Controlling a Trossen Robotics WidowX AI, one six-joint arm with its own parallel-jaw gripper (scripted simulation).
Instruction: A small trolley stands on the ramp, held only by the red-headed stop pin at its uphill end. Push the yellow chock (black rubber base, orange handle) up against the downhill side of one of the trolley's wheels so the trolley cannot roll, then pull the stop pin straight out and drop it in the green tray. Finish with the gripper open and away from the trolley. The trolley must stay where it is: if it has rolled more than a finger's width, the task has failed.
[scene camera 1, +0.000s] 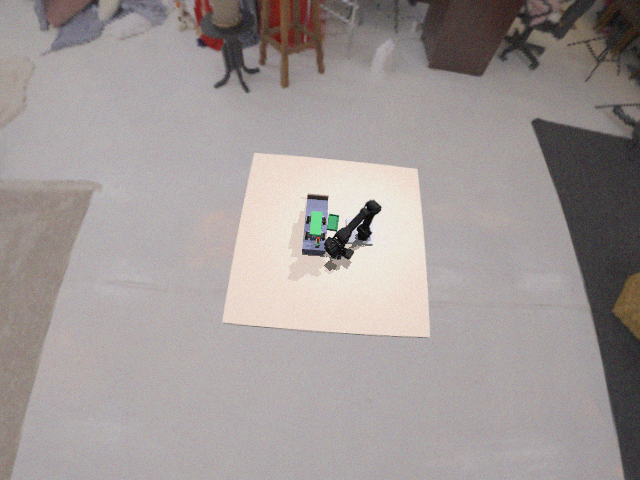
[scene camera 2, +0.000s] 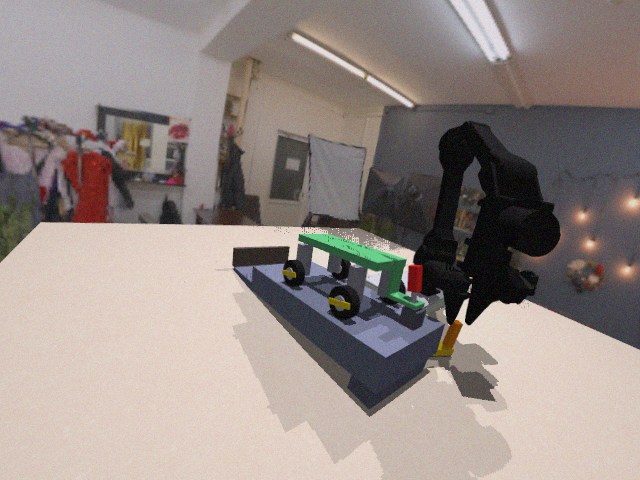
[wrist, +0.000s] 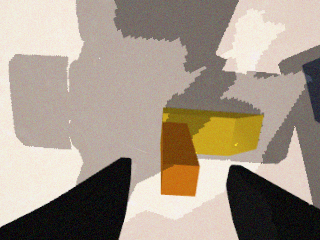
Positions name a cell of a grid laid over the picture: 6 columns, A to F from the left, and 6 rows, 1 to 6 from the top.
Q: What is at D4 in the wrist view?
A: A yellow chock.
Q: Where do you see the gripper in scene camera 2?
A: E5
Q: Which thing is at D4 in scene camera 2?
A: A green-decked trolley.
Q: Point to the gripper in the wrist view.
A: At D5
